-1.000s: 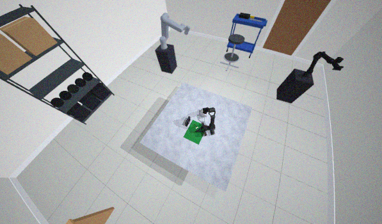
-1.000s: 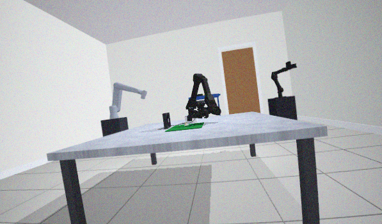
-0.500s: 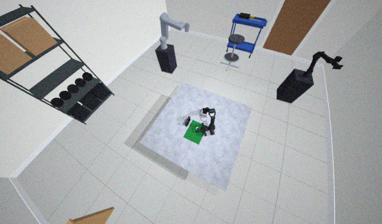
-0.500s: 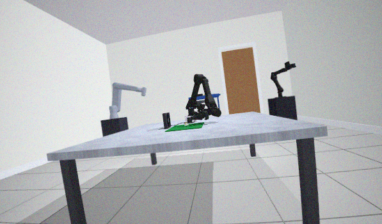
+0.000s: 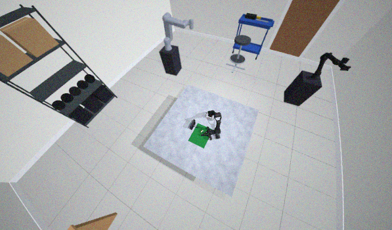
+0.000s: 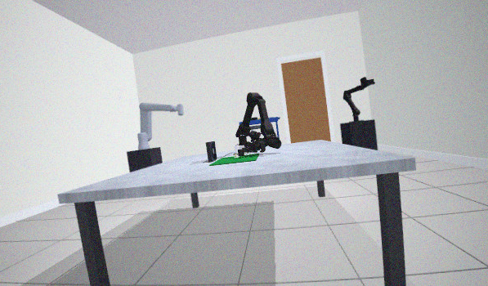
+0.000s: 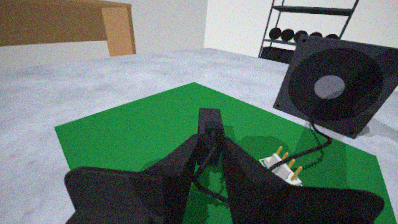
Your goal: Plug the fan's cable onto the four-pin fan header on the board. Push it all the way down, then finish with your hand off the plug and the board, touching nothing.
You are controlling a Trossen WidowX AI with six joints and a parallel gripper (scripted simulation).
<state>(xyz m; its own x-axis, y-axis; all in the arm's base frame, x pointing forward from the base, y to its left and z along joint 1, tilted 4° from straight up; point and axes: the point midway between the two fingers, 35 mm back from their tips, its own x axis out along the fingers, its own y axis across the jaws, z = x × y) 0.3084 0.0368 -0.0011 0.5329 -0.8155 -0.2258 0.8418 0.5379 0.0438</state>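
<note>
My gripper tip is now 10 mm short of the green board, 40 mm to the left of it and 50 mm above it. From my gripper tip the other things lie so: black fan plug 10 mm ahead, 10 mm to the right, 10 mm below; then black fan 80 mm behind, 190 mm to the right, 20 mm above.
</note>
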